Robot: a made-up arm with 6 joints.
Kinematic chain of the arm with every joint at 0, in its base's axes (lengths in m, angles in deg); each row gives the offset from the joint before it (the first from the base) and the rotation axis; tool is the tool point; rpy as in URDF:
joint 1: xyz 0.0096 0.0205 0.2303 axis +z
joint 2: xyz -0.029 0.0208 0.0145 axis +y
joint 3: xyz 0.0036 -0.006 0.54 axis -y
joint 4: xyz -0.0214 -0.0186 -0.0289 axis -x
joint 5: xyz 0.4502 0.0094 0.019 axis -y
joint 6: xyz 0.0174 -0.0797 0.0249 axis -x
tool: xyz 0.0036 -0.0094 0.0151 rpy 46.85 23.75 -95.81
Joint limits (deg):
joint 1: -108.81..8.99
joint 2: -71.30..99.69
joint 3: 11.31..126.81
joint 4: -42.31..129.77
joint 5: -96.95..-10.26
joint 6: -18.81..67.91
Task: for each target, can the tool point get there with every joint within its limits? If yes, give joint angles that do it. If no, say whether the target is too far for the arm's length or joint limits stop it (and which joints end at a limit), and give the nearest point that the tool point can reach.
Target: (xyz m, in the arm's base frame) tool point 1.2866 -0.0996 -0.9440
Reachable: no: too far | nearest point 0.7897 -0.0529 -0.2419 | short by 0.861 m
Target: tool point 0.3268 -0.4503 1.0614
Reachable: yes | joints -50.61 39.60 94.14 48.65 -83.04 2.89
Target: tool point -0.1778 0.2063 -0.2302
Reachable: no: joint limits stop it (at a limit: joint 1, joint 2, joint 3, joint 4, joint 5, joint 6) | nearest point -0.1861 -0.3625 -0.3142 | short by 0.575 m
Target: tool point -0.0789 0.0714 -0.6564
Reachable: no: joint limits stop it (at a limit: joint 1, joint 2, joint 3, joint 4, joint 5) | nearest point -0.1852 -0.3640 -0.3159 | short by 0.563 m
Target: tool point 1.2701 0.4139 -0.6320
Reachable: no: too far | nearest point 0.8331 0.2142 -0.1815 | short by 0.659 m
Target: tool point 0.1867 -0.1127 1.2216
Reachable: yes | joints -49.84 20.91 101.53 112.15 -53.24 21.06
